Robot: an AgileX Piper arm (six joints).
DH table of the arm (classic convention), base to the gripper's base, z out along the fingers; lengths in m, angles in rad. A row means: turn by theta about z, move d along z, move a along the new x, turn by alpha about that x. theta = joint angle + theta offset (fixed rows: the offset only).
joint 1: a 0  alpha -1.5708  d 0.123  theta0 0
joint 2: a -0.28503  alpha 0  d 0  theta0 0.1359
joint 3: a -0.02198  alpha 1.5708  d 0  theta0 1.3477
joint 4: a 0  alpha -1.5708  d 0.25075  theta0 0
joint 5: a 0  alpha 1.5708  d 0  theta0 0
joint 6: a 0  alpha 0  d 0.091  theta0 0
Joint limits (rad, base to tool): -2.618..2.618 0..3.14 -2.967..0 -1.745..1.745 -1.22..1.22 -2.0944..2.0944
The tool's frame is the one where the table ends.
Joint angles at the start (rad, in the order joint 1, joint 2, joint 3, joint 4, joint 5, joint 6):
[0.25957, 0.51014, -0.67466, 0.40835, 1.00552, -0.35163]
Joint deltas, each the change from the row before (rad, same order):
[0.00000, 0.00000, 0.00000, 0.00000, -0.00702, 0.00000]
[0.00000, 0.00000, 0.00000, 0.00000, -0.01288, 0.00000]
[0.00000, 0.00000, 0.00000, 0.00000, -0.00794, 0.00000]
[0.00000, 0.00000, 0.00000, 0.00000, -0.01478, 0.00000]
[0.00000, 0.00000, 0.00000, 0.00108, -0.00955, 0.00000]
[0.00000, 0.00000, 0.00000, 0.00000, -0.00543, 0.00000]
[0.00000, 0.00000, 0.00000, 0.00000, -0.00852, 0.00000]
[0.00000, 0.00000, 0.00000, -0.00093, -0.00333, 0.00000]
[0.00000, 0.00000, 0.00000, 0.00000, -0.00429, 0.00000]
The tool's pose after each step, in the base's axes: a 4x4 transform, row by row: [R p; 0 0 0 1], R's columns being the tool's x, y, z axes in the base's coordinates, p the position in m. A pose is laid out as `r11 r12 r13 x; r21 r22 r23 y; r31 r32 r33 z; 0 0 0 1`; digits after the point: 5 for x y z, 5 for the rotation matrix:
-0.56418 -0.55972 0.60698 0.06469; -0.26800 0.81949 0.50658 0.04861; -0.78095 0.12313 -0.61234 0.32261; 0 0 0 1
-0.55678 -0.55700 0.61623 0.06553; -0.26188 0.82173 0.50614 0.04857; -0.78830 0.12043 -0.60339 0.32343; 0 0 0 1
-0.55217 -0.55531 0.62188 0.06605; -0.25811 0.82312 0.50583 0.04854; -0.79277 0.11879 -0.59783 0.32393; 0 0 0 1
-0.54347 -0.55212 0.63230 0.06700; -0.25109 0.82569 0.50516 0.04848; -0.80100 0.11577 -0.58737 0.32489; 0 0 0 1
-0.53792 -0.55022 0.63867 0.06758; -0.24589 0.82709 0.50543 0.04851; -0.80634 0.11484 -0.58020 0.32554; 0 0 0 1
-0.53465 -0.54902 0.64243 0.06792; -0.24332 0.82803 0.50513 0.04848; -0.80929 0.11376 -0.57630 0.32589; 0 0 0 1
-0.52949 -0.54713 0.64830 0.06845; -0.23928 0.82951 0.50463 0.04843; -0.81387 0.11207 -0.57014 0.32645; 0 0 0 1
-0.52733 -0.54622 0.65083 0.06868; -0.23829 0.83031 0.50378 0.04836; -0.81556 0.11057 -0.56801 0.32665; 0 0 0 1
-0.52470 -0.54525 0.65375 0.06895; -0.23626 0.83106 0.50351 0.04833; -0.81784 0.10973 -0.56488 0.32693; 0 0 0 1

